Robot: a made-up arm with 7 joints. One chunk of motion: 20 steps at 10 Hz.
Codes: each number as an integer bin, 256 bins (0 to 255) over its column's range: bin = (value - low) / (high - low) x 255, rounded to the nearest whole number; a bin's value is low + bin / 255 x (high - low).
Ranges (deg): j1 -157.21..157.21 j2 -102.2..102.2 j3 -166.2..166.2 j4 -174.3..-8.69 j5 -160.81..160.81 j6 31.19..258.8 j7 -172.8..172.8
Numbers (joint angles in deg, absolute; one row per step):
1: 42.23 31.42 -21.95 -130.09 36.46 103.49 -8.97
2: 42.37 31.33 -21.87 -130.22 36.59 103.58 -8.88
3: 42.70 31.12 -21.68 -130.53 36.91 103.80 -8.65
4: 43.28 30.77 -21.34 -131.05 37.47 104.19 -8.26
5: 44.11 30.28 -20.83 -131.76 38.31 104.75 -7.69
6: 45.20 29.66 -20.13 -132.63 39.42 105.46 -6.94
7: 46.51 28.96 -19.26 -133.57 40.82 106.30 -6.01
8: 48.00 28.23 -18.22 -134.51 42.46 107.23 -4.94
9: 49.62 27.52 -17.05 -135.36 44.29 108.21 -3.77
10: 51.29 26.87 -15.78 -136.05 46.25 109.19 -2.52
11: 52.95 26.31 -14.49 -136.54 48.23 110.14 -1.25
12: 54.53 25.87 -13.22 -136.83 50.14 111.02 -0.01
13: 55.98 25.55 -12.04 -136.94 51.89 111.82 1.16
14: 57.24 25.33 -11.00 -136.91 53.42 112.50 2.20
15: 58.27 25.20 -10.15 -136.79 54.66 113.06 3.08
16: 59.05 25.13 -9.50 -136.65 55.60 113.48 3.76
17: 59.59 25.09 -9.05 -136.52 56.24 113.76 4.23
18: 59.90 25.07 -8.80 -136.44 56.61 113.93 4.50
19: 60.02 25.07 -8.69 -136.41 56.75 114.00 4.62
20: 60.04 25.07 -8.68 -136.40 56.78 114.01 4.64
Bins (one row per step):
1: 162 167 111 68 156 81 121
2: 162 167 111 68 157 81 121
3: 162 166 111 67 157 81 121
4: 163 166 111 67 157 82 121
5: 163 165 112 66 158 82 122
6: 164 165 112 64 159 83 122
7: 165 164 113 63 160 84 123
8: 166 163 114 61 161 85 124
9: 168 162 114 60 163 86 125
10: 169 161 115 59 164 87 126
11: 170 160 116 58 166 88 127
12: 172 160 117 58 167 89 127
13: 173 159 118 58 169 90 128
14: 174 159 119 58 170 91 129
15: 175 159 120 58 171 92 130
16: 175 159 120 58 172 92 130
17: 176 159 121 58 172 93 131
18: 176 159 121 58 172 93 131
19: 176 159 121 58 172 93 131
20: 176 159 121 58 173 93 131

